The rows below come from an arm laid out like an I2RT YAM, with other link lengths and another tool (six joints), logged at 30 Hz.
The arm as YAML. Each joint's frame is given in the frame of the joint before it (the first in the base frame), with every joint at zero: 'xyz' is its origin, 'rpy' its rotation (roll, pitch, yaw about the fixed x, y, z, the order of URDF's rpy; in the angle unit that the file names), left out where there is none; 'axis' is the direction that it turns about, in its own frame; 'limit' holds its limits. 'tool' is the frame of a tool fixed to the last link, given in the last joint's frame.
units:
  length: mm
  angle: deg
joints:
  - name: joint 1
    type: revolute
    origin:
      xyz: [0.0, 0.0, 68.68]
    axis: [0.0, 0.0, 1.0]
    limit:
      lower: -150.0
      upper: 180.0
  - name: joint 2
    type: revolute
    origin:
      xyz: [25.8, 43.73, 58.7]
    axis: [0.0, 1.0, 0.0]
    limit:
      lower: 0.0
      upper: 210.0
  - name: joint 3
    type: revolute
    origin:
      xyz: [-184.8, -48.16, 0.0]
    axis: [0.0, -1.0, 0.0]
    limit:
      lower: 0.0
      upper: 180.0
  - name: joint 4
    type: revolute
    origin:
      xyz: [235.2, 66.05, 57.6]
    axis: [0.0, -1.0, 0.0]
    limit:
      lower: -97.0
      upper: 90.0
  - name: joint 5
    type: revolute
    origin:
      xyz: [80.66, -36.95, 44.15]
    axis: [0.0, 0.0, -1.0]
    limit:
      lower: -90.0
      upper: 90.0
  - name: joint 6
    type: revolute
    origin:
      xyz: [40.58, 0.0, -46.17]
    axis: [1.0, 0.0, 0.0]
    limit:
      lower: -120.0
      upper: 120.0
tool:
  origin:
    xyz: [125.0, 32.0, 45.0]
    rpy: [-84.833, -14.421, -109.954]
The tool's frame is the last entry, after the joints.
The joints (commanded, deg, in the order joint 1, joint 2, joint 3, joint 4, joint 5, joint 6), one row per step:
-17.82, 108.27, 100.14, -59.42, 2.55, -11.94
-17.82, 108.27, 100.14, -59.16, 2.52, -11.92
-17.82, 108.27, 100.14, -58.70, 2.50, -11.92
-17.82, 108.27, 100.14, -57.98, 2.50, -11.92
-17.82, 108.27, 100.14, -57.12, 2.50, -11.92
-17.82, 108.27, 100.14, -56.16, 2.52, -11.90
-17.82, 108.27, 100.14, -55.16, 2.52, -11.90
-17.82, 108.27, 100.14, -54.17, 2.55, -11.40
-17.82, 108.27, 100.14, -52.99, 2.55, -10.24
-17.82, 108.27, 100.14, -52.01, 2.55, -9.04
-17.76, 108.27, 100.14, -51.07, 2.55, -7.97
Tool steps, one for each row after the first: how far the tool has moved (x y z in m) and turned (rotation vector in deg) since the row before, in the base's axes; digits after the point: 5 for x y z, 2 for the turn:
0.00096, -0.00023, 0.00060, -0.05, -0.26, -0.01
0.00165, -0.00047, 0.00105, -0.12, -0.44, 0.01
0.00255, -0.00082, 0.00165, -0.22, -0.69, 0.00
0.00302, -0.00097, 0.00202, -0.26, -0.82, 0.00
0.00333, -0.00115, 0.00230, -0.30, -0.91, -0.03
0.00344, -0.00110, 0.00247, -0.31, -0.95, 0.00
0.00353, -0.00157, 0.00266, -0.12, -1.03, -0.46
0.00437, -0.00222, 0.00349, 0.15, -1.34, -1.02
0.00363, -0.00203, 0.00306, 0.24, -1.16, -1.04
0.00349, -0.00137, 0.00298, 0.21, -1.11, -0.86

